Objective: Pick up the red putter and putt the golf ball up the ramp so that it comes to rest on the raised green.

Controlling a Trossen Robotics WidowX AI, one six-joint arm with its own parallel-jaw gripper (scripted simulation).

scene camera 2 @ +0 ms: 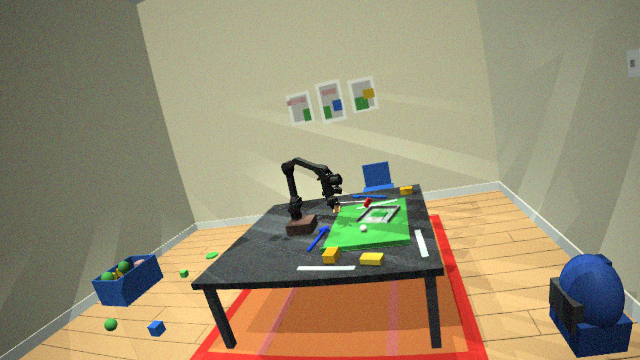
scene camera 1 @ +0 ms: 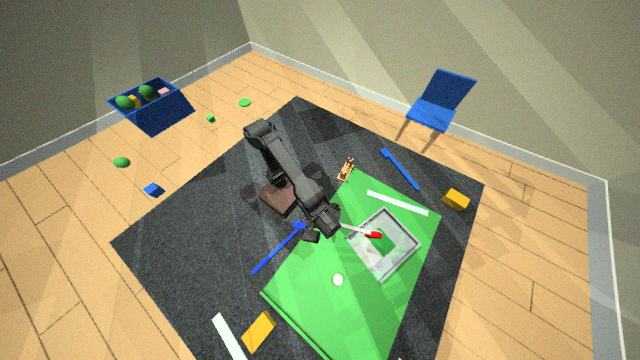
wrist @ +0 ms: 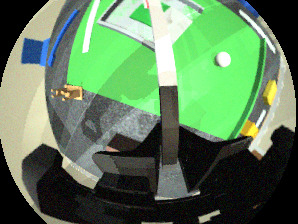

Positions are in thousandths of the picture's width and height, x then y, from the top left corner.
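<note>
Red putter carried by my gripper (wrist: 552, 560). Green mat (scene camera 1: 565, 865), (scene camera 2: 540, 643), (wrist: 706, 440) visible.
</note>
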